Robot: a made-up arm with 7 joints.
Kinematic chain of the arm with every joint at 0, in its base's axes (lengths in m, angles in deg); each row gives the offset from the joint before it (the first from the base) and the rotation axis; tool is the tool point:
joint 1: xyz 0 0 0.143 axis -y
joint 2: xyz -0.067 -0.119 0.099 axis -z
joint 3: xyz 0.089 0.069 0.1 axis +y
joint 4: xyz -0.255 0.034 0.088 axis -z
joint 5: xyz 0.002 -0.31 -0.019 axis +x
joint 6: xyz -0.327 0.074 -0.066 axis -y
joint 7: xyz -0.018 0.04 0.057 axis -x
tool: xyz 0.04 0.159 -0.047
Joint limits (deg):
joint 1: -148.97..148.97
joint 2: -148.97..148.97
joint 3: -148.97..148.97
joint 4: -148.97..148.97
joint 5: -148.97..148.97
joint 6: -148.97..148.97
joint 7: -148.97..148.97
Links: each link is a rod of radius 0.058 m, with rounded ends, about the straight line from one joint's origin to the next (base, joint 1, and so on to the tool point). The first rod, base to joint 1, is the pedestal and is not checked.
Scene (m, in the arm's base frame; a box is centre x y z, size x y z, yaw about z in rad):
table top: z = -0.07
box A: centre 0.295 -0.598 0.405 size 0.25 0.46 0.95 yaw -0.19
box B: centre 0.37 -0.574 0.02 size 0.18 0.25 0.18 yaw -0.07
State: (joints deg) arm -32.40 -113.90 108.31 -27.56 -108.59 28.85 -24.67
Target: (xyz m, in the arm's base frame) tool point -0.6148 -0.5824 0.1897
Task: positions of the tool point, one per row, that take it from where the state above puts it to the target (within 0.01 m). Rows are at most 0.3 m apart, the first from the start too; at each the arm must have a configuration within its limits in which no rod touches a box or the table.
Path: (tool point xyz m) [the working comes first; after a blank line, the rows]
Joints at the target: 54.37 -56.03 44.75 15.28 -86.88 28.65 -34.64
Straight joint move there: touches box A.

1: 0.4707 -0.0398 0.7004
2: 0.2925 -0.1515 0.8329
3: 0.0678 -0.2679 0.8852
4: -0.1665 -0.3814 0.8410
5: -0.3679 -0.4843 0.7025
6: -0.4672 -0.5635 0.5615
7: -0.5548 -0.5977 0.3851
8: -0.6148 -0.5824 0.1897

